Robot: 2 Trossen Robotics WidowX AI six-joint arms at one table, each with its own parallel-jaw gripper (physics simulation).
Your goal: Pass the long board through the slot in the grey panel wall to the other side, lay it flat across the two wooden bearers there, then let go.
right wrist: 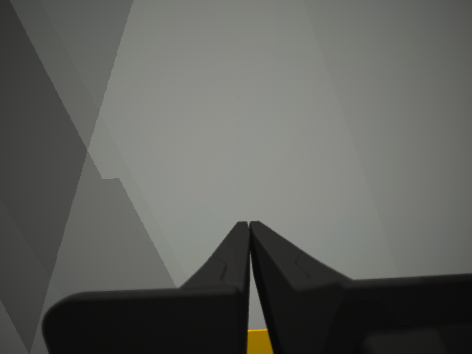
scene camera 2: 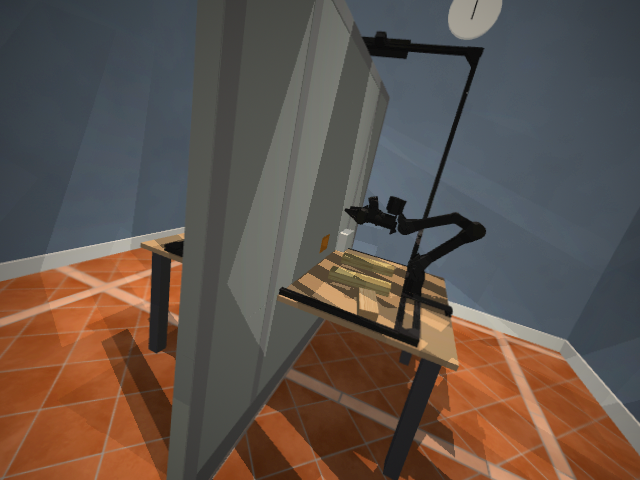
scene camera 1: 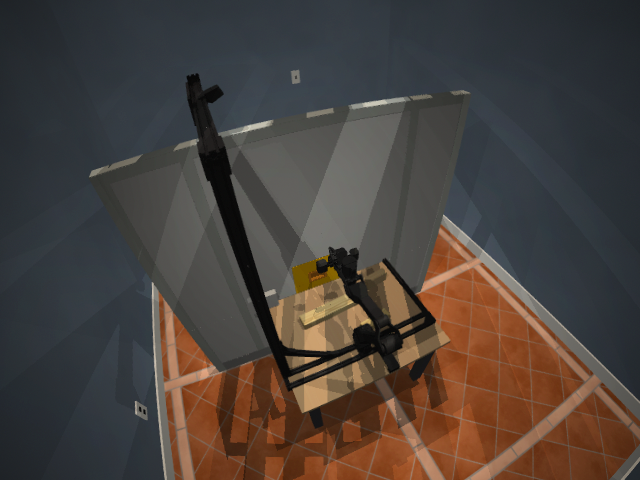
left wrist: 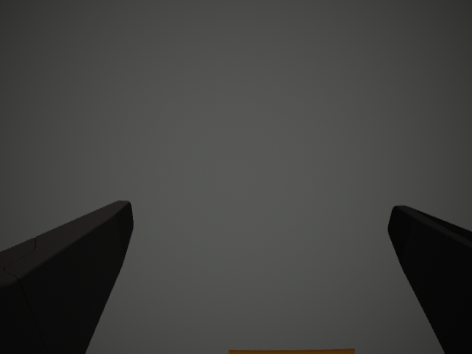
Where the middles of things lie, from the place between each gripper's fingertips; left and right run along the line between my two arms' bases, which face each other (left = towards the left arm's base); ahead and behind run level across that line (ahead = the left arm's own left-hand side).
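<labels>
My left gripper is 130 mm to the left of the yellow slot surround (scene camera 1: 300,273) and 40 mm past it, and my left gripper is also 180 mm above it.
My right hand, for its part, is 4 cm past the yellow slot surround, 8 cm to the right of it and 24 cm above it.
</labels>
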